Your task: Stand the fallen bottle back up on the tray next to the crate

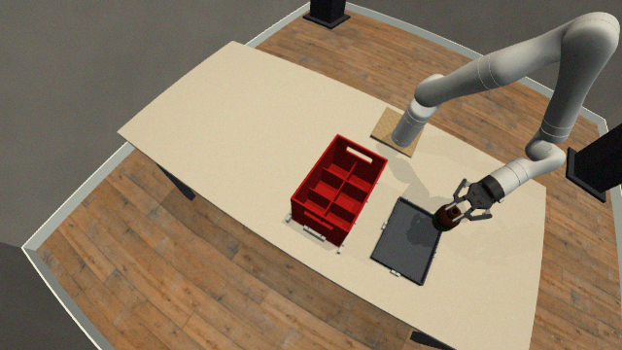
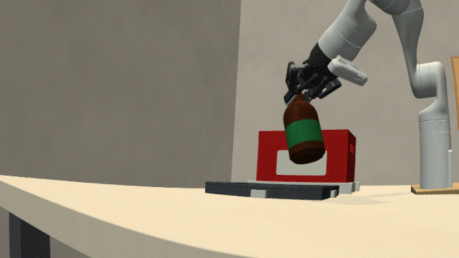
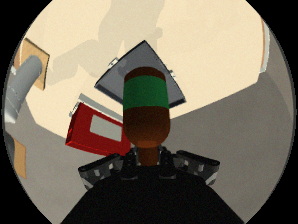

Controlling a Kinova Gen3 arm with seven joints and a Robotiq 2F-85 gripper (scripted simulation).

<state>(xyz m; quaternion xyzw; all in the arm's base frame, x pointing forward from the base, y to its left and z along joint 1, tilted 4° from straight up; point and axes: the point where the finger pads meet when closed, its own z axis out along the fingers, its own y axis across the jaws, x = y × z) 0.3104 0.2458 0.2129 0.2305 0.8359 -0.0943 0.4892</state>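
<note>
The brown bottle is 10 mm behind my hand, 10 mm to the left of it and 50 mm below it. From my hand the other things lie so: dark grey tray 50 mm ahead, 30 mm to the right, 190 mm below; red crate 90 mm ahead, 320 mm to the right, 120 mm below.
</note>
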